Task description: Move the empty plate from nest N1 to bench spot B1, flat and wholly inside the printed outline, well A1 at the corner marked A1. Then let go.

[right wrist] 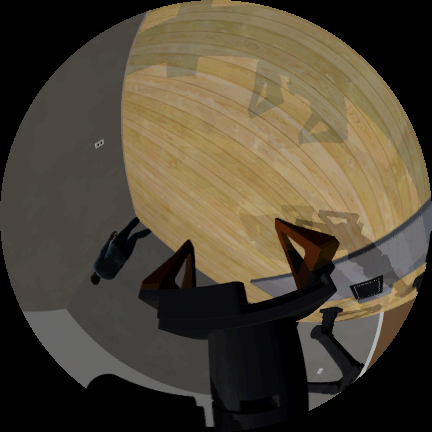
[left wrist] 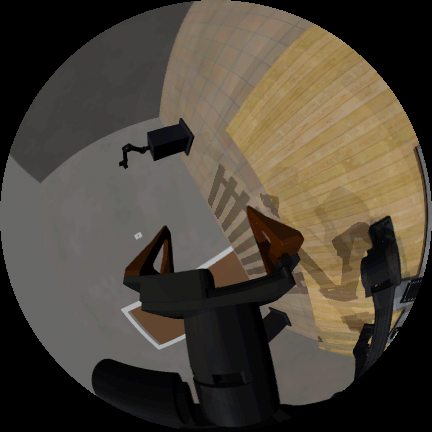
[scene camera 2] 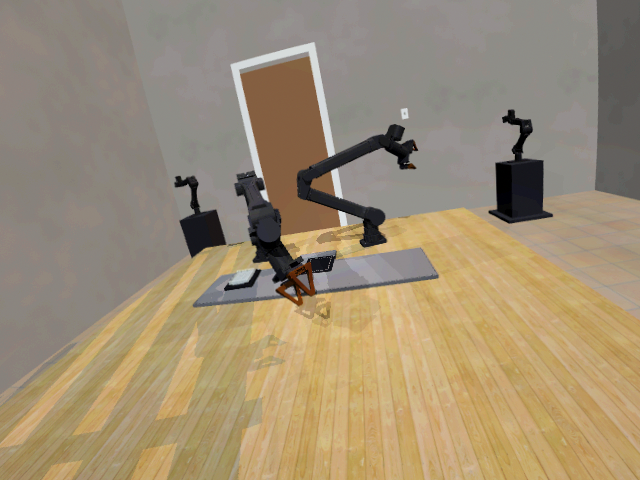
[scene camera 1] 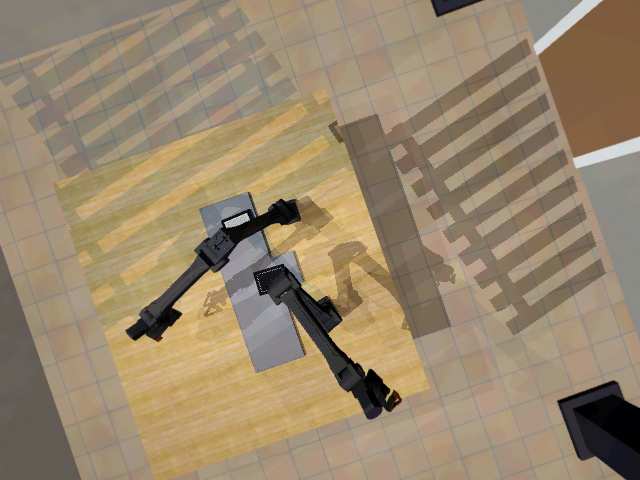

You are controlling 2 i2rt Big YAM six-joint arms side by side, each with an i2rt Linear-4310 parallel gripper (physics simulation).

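Where they show: left gripper, fingertip midpoint: [left wrist: 205, 219] [scene camera 2: 416, 159] [scene camera 1: 391, 391]; right gripper, fingertip midpoint: [right wrist: 232, 233] [scene camera 2: 306, 300] [scene camera 1: 169, 327]; left arm's base at its link origin: [right wrist: 330, 309] [left wrist: 383, 237] [scene camera 2: 373, 242] [scene camera 1: 325, 309]; right arm's base at its link origin: [scene camera 2: 265, 258] [scene camera 1: 290, 212].
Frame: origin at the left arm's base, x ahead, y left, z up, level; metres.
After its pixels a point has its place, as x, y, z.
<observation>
A pale plate [scene camera 1: 237, 220] @[0.142, -0.645, 0.036] [scene camera 2: 243, 277] @[0.181, -0.612, 0.038] lies in a black-rimmed holder on the long grey board [scene camera 1: 279, 343] @[0.303, 0.021, 0.013] [scene camera 2: 387, 269] @[0.360, -0.048, 0.013] [right wrist: 345, 271] @[0.353, -0.288, 0.013]. A black panel with a white dotted outline [scene camera 1: 266, 281] @[0.188, -0.295, 0.015] [scene camera 2: 321, 264] @[0.169, -0.278, 0.015] [right wrist: 367, 288] @[0.172, -0.292, 0.015] shows near the board's middle, partly covered by the left arm in scene camera 1. The labels N1, B1 and A1 are not readable. My left gripper [scene camera 1: 394, 399] @[-0.094, 0.308, 0.349] [scene camera 2: 412, 154] @[-0.094, 0.308, 0.349] [left wrist: 205, 219] @[-0.094, 0.308, 0.349] is open and empty, raised far from the plate. My right gripper [scene camera 1: 158, 338] [scene camera 2: 306, 299] @[0.667, -0.355, 0.126] [right wrist: 232, 233] @[0.667, -0.355, 0.126] is open and empty, above the wooden table beside the board.
The wooden table [scene camera 1: 196, 418] @[0.897, 0.131, 0.000] [scene camera 2: 439, 382] @[0.910, -0.124, 0.000] carries the board and both arms. The right arm [scene camera 1: 178, 289] @[0.363, -0.451, 0.396] [scene camera 2: 264, 222] @[0.653, -0.412, 0.344] passes over the board close to the plate. The left arm's base [scene camera 2: 373, 232] @[0.035, 0.000, 0.062] stands behind the board. Black pedestals [scene camera 2: 519, 188] [scene camera 2: 202, 230] with small arms stand beyond the table.
</observation>
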